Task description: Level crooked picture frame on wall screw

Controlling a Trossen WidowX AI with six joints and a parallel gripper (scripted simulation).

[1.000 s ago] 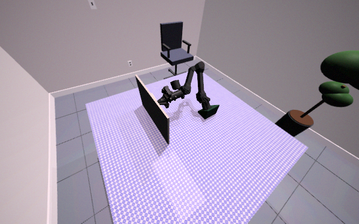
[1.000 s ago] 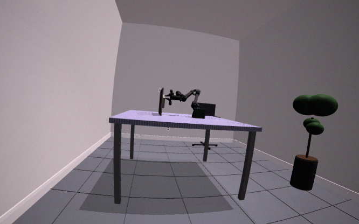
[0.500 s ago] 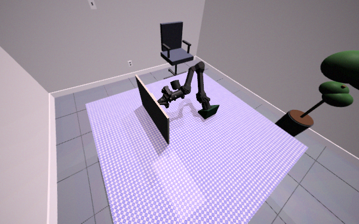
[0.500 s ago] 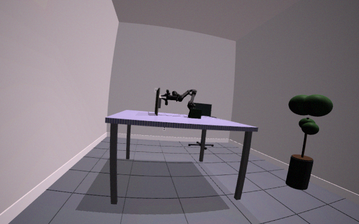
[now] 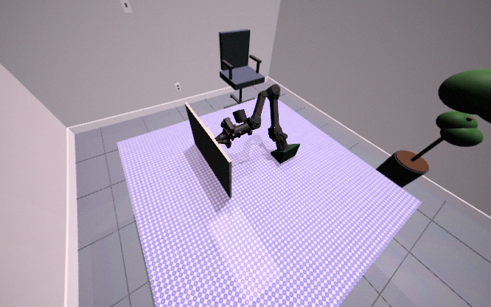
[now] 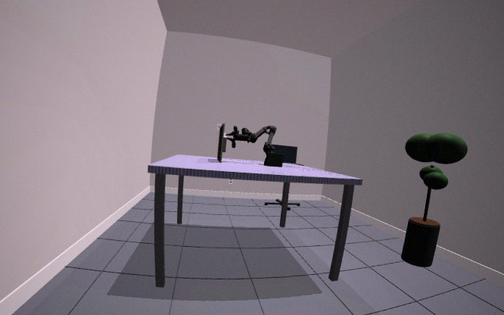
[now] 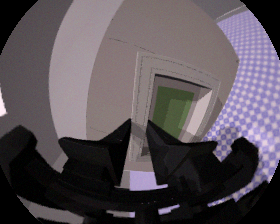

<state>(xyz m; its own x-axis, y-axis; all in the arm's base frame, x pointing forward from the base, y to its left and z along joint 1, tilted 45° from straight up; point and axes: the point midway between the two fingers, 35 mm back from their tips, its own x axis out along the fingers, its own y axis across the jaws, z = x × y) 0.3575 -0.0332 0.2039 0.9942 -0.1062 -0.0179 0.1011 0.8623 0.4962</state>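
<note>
Now: gripper tip 1 cm short of the picture frame, 1 cm to the left of it and 5 cm above it. Also, from my gripper tip: wall panel: 2 cm ahead, 2 cm to the right, 6 cm below.
</note>
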